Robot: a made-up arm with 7 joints.
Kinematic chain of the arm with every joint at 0, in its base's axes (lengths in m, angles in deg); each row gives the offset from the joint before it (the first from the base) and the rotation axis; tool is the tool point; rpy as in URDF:
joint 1: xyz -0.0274 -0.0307 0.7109 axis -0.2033 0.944 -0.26
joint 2: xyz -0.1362 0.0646 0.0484 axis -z
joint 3: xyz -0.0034 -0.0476 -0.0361 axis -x
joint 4: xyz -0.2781 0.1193 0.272 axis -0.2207 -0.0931 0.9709
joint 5: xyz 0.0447 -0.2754 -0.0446 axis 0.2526 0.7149 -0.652
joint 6: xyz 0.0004 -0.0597 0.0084 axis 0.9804 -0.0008 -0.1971
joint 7: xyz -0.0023 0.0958 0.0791 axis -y
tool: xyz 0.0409 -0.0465 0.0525 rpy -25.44 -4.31 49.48
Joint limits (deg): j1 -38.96..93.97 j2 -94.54..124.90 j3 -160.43..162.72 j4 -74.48..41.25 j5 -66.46..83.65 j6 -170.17..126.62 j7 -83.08..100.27
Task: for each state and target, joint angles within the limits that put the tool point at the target. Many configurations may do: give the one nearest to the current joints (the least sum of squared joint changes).
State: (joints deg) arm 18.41 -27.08 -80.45 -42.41 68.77 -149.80 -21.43
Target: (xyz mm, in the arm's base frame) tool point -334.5 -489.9 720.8
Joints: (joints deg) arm -3.63 -52.41 -85.65 -45.41 71.04 -164.15 -22.88
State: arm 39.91 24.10 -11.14 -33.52 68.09 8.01 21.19
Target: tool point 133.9 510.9 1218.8
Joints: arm 77.04 52.95 8.80 -48.46 64.96 11.93 24.61
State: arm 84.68 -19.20 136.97 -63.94 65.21 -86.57 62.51
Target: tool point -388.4 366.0 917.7
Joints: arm 55.13 12.32 140.90 -52.52 66.39 -81.52 65.47
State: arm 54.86 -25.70 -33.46 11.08 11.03 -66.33 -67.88
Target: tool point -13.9 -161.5 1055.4
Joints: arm 66.60 -18.13 -23.55 0.16 8.19 -60.21 -66.69
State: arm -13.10 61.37 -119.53 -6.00 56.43 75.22 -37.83
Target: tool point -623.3 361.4 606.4
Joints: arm 24.35 53.87 -104.01 -26.22 62.73 80.47 -38.44
